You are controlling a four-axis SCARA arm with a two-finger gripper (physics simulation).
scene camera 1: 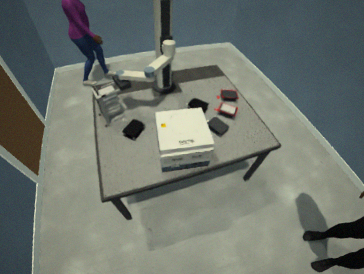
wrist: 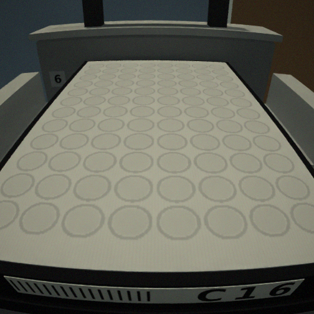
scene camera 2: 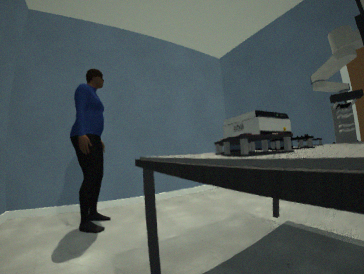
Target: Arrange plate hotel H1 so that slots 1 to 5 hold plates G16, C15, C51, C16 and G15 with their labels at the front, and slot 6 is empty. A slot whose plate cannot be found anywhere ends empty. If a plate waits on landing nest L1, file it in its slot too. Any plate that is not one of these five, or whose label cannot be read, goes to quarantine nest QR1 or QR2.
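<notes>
My gripper (wrist: 155, 89) is shut on plate C16 (wrist: 155, 150) (scene camera 1: 106, 91), a pale plate with a dark rim. Its label faces the wrist camera and reads C16. The plate is level, at the top of plate hotel H1 (scene camera 1: 104, 107) (scene camera 2: 345, 131). In the wrist view, the hotel's grey back wall with the mark 6 stands just beyond the plate. Whether the plate touches a shelf is hidden. Lower slots show pale edges in scene camera 1, their labels too small to read. A pale plate (scene camera 1: 228, 109) lies in one red nest; the other red nest (scene camera 1: 229, 94) looks dark.
A large white instrument (scene camera 1: 184, 130) (scene camera 2: 255, 123) stands mid-table. Black nests or pads lie left of it (scene camera 1: 133, 129), behind it (scene camera 1: 198, 104) and right of it (scene camera 1: 218, 126). A person in purple (scene camera 1: 77, 22) stands behind the hotel; a person in blue (scene camera 2: 89, 112) stands beyond the table.
</notes>
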